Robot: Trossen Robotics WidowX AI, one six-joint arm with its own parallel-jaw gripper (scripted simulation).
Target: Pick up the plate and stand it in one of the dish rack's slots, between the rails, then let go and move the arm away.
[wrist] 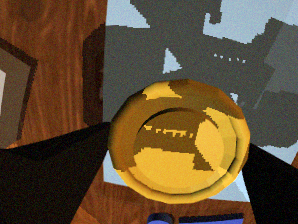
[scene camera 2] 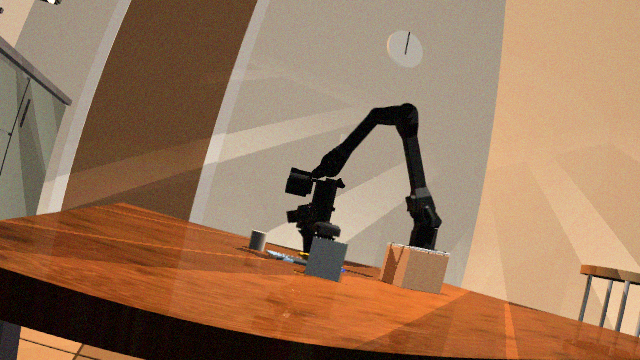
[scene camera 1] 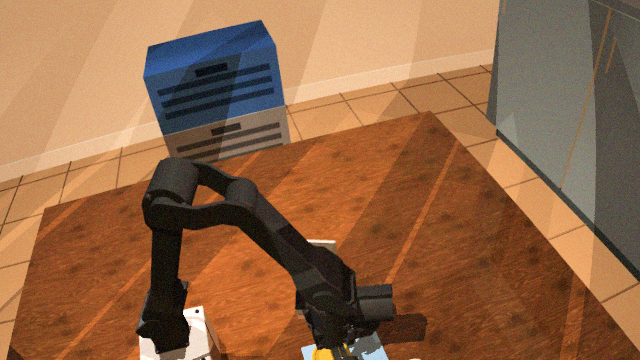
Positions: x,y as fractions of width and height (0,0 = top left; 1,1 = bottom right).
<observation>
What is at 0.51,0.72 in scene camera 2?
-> A dish rack.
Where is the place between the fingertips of my gripper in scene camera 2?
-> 0.48,0.72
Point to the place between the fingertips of my gripper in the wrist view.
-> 0.60,0.63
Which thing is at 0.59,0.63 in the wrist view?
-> A yellow plate.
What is my gripper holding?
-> A yellow plate.
</observation>
